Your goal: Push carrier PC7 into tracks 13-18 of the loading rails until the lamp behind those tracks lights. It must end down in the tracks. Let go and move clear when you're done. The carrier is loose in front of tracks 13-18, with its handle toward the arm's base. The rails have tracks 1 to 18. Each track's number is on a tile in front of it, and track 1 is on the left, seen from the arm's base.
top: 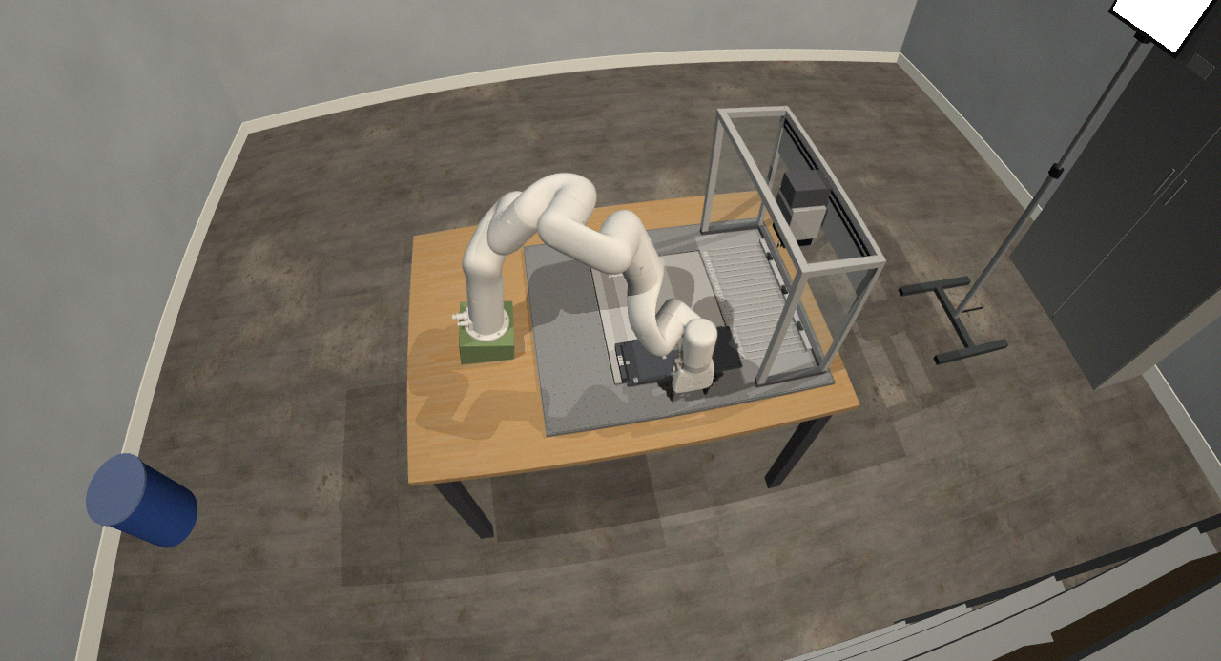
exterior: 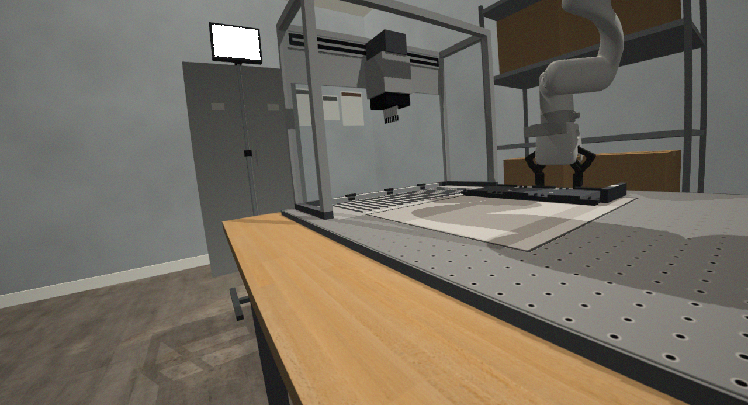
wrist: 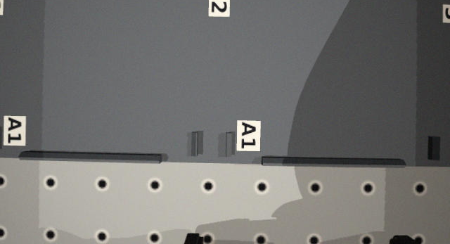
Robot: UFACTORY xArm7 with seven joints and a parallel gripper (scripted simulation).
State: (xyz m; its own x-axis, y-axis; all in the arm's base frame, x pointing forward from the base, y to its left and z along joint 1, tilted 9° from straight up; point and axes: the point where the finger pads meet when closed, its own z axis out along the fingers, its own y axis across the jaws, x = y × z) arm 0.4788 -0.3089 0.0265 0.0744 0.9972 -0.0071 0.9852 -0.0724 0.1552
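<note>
The carrier PC7 lies 20 mm ahead of my hand and 110 mm to the left of it. From my hand the other things lie so: dark pipetting head 360 mm ahead, 250 mm to the left, 330 mm above.
</note>
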